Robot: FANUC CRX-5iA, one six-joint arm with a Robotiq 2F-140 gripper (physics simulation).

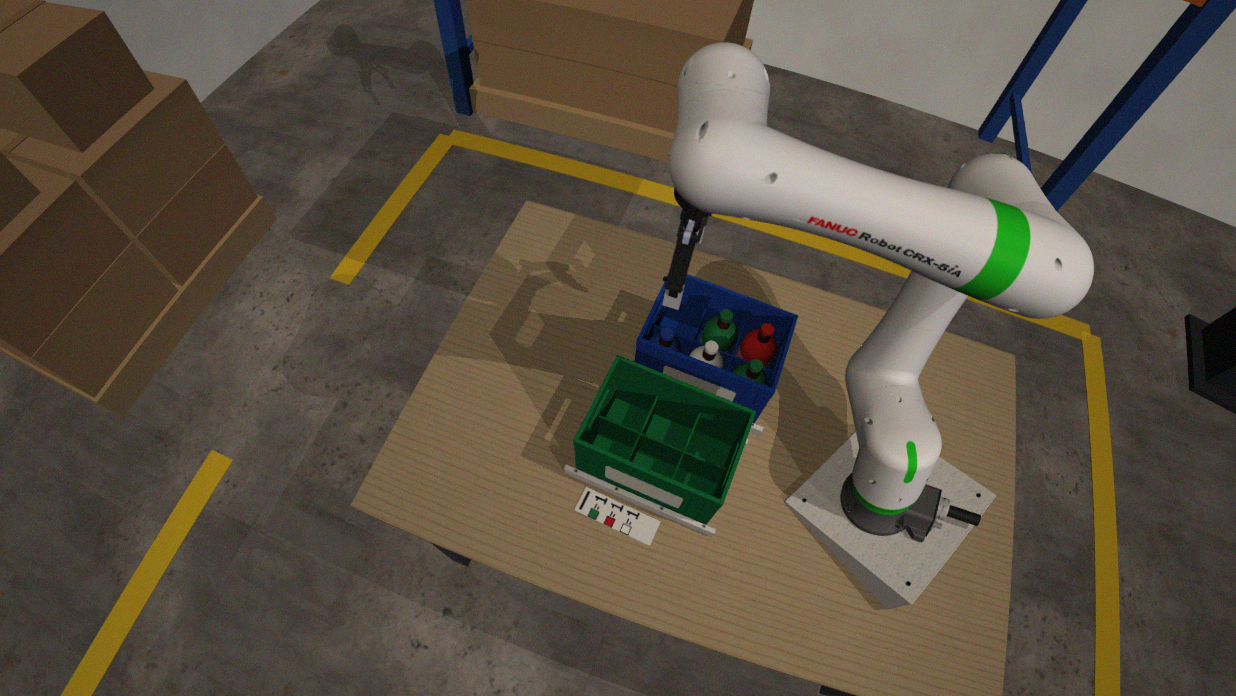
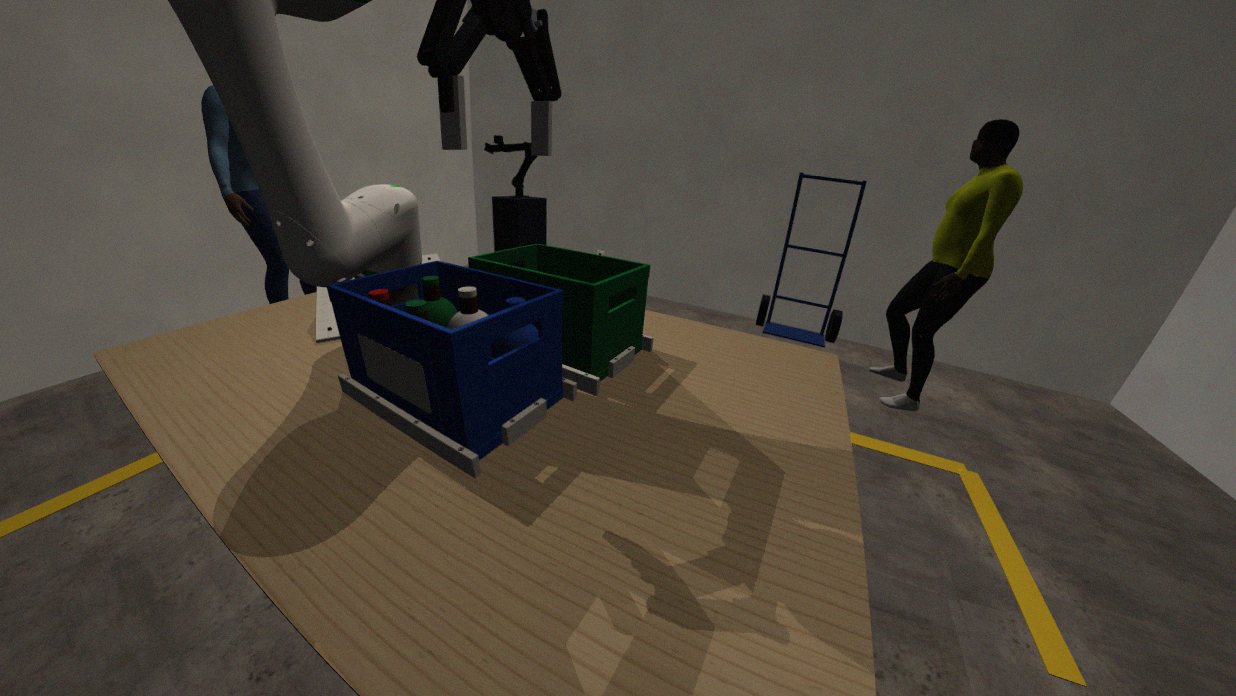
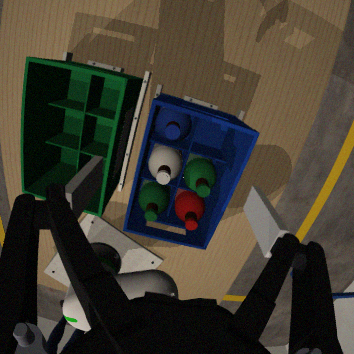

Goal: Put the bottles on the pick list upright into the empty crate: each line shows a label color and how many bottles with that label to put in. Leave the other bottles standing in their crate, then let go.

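Seen in the pictures: gripper, between the fingertips: (image 2: 503,152) (image 3: 176,184); arm's base, origin of its link: (image 1: 878,501) (image 2: 396,291).
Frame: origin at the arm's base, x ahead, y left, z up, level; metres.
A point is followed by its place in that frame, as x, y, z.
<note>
My gripper (image 1: 672,299) (image 2: 497,146) {0.515, -0.082, 0.298} (image 3: 176,184) {0.515, -0.082, 0.298} is open and empty, above the blue crate (image 1: 750,402) {0.314, -0.044, 0.057} (image 2: 510,389) {0.566, -0.131, 0.024} (image 3: 227,180) {0.460, -0.210, 0.096}. That crate holds upright bottles: blue (image 1: 666,338) {0.511, -0.060, 0.115} (image 3: 172,122) {0.526, -0.067, 0.094}, white (image 1: 709,352) {0.426, -0.073, 0.113} (image 2: 467,318) {0.442, -0.100, 0.078} (image 3: 164,159) {0.448, -0.079, 0.077}, red (image 1: 758,344) {0.348, -0.160, 0.079} (image 2: 378,294) {0.356, -0.184, 0.115} (image 3: 190,205) {0.366, -0.170, 0.076}, one green (image 1: 718,331) {0.432, -0.148, 0.079} (image 3: 200,172) {0.448, -0.158, 0.077} beside the red and white ones, and another green (image 1: 752,373) {0.335, -0.079, 0.101} (image 3: 153,196) {0.358, -0.087, 0.075}. The compartment beside the blue bottle is empty. The green crate (image 1: 588,456) {0.533, 0.208, 0.078} (image 2: 605,332) {0.571, 0.065, 0.041} (image 3: 25,125) {0.436, 0.194, 0.121} shows no bottles. The pick list (image 1: 644,529) {0.389, 0.248, -0.046} reads one green, one red, one white.
Both crates stand close together on the wooden table (image 1: 467,415) {0.818, 0.216, -0.047} (image 2: 735,380) {0.757, 0.219, -0.047}, with light rails (image 1: 640,498) {0.422, 0.205, -0.017} (image 2: 410,425) (image 3: 135,130) {0.452, 0.004, -0.030} along them. The robot's base plate (image 1: 942,510) {-0.098, -0.004, 0.076} (image 3: 135,245) {0.087, -0.100, -0.037} is near the crates. A hand truck (image 2: 813,251) and a person in yellow (image 2: 977,216) stand beyond the table.
</note>
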